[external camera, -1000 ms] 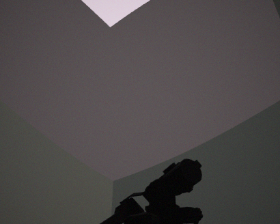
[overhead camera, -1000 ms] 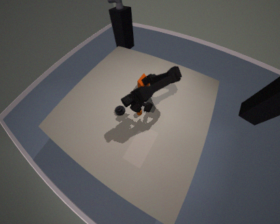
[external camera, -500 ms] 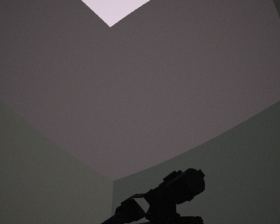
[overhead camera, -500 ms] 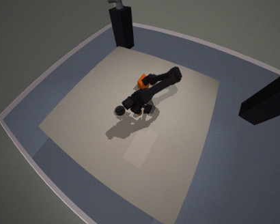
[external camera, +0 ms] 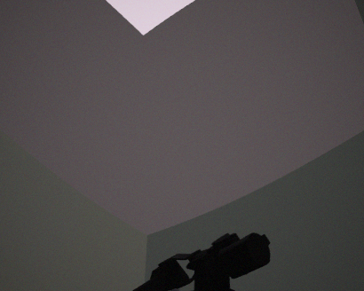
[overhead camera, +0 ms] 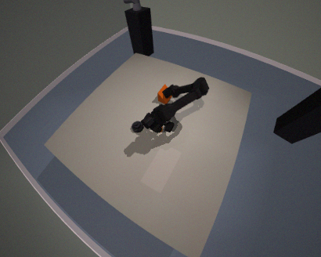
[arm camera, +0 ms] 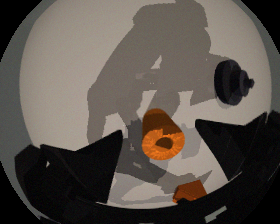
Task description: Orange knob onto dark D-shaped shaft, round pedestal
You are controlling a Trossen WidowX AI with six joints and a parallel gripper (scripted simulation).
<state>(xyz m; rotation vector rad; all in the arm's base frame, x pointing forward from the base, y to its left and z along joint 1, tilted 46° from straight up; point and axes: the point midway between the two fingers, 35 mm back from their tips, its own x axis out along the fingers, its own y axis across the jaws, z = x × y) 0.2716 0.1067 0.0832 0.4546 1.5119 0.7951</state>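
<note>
Right now my gripper tip is 10 mm above the orange knob. From my gripper tip the other things lie so: dark round part 80 mm ahead, 140 mm to the right, 10 mm below.
</note>
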